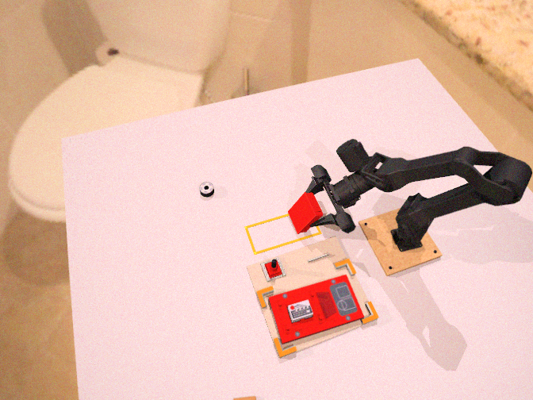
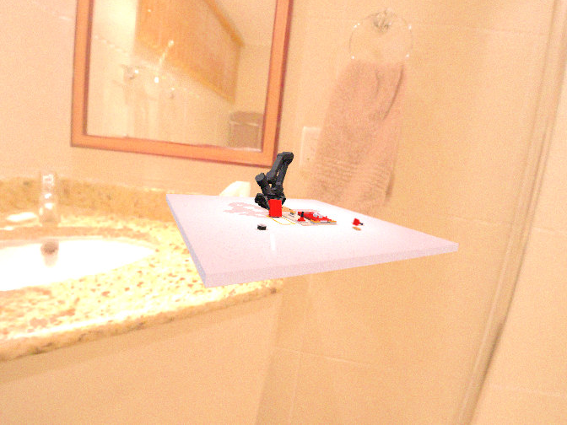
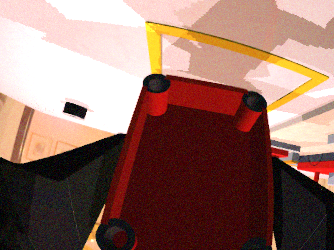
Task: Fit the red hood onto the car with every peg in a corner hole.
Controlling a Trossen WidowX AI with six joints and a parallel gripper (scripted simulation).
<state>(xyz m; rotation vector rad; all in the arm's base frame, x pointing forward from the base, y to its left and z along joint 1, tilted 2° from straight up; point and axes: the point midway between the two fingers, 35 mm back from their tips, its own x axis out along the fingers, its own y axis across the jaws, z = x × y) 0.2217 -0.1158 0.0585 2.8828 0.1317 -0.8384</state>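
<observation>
Right now my gripper tip is 10 mm below the red hood. The rest, counted from my gripper tip: white engine block 240 mm to the left, 80 mm ahead, 20 mm below.
</observation>
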